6 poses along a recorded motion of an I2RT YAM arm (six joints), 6.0 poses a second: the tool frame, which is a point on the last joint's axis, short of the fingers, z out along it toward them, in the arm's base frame.
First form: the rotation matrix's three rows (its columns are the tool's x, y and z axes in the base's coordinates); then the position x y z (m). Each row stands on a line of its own.
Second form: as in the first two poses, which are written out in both.
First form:
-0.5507 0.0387 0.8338
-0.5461 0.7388 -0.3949
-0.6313 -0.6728 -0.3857
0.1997 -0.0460 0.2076
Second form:
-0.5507 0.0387 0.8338
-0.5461 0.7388 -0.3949
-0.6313 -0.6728 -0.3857
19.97 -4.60 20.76

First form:
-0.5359 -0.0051 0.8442
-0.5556 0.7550 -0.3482
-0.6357 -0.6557 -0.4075
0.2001 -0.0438 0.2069
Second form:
-0.5359 -0.0051 0.8442
-0.5556 0.7550 -0.3482
-0.6357 -0.6557 -0.4075
20.01 -4.38 20.69

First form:
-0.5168 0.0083 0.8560
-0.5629 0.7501 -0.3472
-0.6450 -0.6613 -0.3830
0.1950 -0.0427 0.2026
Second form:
-0.5168 0.0083 0.8560
-0.5629 0.7501 -0.3472
-0.6450 -0.6613 -0.3830
19.50 -4.27 20.26

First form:
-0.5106 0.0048 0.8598
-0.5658 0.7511 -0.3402
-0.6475 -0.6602 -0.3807
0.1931 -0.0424 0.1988
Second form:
-0.5106 0.0048 0.8598
-0.5658 0.7511 -0.3402
-0.6475 -0.6602 -0.3807
19.31 -4.24 19.88

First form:
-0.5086 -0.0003 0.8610
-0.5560 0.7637 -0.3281
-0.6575 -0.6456 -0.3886
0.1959 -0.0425 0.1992
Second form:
-0.5086 -0.0003 0.8610
-0.5560 0.7637 -0.3281
-0.6575 -0.6456 -0.3886
19.59 -4.25 19.92

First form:
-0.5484 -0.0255 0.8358
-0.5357 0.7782 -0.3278
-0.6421 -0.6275 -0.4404
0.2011 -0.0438 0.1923
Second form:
-0.5484 -0.0255 0.8358
-0.5357 0.7782 -0.3278
-0.6421 -0.6275 -0.4404
20.11 -4.38 19.23

